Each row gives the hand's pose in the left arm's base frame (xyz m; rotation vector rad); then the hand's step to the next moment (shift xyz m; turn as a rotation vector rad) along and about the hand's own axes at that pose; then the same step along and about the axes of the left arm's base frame.
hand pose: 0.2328 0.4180 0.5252 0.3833 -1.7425 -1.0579
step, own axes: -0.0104 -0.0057 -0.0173 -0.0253 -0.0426 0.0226
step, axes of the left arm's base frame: 0.0184 -0.0044 -0.0091 -0.0181 0.0038 -0.0512
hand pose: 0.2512 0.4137 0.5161 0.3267 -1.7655 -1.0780
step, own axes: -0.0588 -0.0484 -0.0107 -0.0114 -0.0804 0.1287
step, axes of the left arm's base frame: 0.0243 0.0049 -0.0728 -0.1242 0.0282 -0.0833
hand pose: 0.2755 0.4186 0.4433 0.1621 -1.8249 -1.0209
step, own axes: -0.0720 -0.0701 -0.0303 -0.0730 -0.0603 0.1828
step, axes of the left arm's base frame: 0.0376 -0.0242 -0.0949 -0.1311 0.1039 -0.1200
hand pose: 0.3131 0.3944 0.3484 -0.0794 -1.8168 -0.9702
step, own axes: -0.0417 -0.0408 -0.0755 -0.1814 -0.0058 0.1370
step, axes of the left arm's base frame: 0.0573 -0.0608 -0.0461 -0.0205 0.1506 -0.1691
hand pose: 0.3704 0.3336 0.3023 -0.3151 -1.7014 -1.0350
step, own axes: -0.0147 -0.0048 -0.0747 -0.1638 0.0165 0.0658
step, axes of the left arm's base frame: 0.0510 -0.0556 -0.0112 0.0331 0.1047 -0.1392
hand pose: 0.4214 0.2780 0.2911 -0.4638 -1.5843 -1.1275
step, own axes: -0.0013 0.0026 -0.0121 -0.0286 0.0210 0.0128
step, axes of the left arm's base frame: 0.0089 -0.0086 -0.0005 0.0191 0.0280 -0.0166
